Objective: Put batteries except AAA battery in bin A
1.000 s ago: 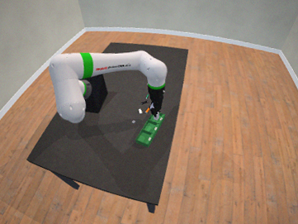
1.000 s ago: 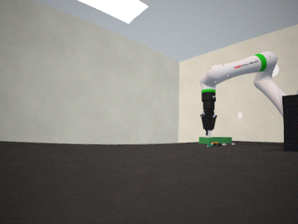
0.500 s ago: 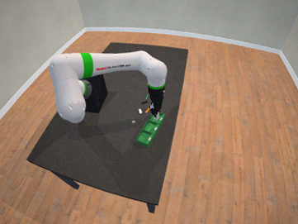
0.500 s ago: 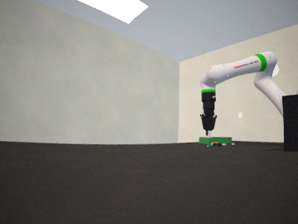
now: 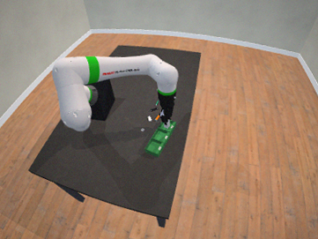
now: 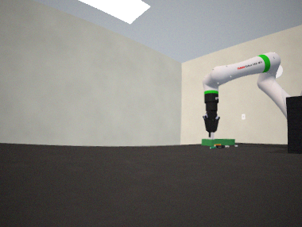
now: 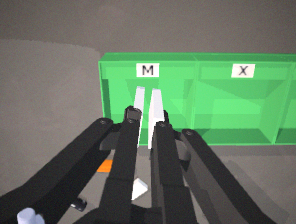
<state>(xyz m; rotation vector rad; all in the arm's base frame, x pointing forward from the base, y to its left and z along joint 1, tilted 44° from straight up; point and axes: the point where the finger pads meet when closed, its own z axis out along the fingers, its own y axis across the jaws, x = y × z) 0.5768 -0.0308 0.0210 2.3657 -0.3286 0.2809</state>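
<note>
Right now my hand is 13 cm past the black battery, 13 cm to the right of it and 4 cm above it. From my hand the other things lie so: white battery (13 cm behind, 4 cm to the left, 5 cm below); orange battery (8 cm behind, 6 cm to the left, 4 cm below); green bin (1 cm behind, 8 cm to the right, 3 cm below).
</note>
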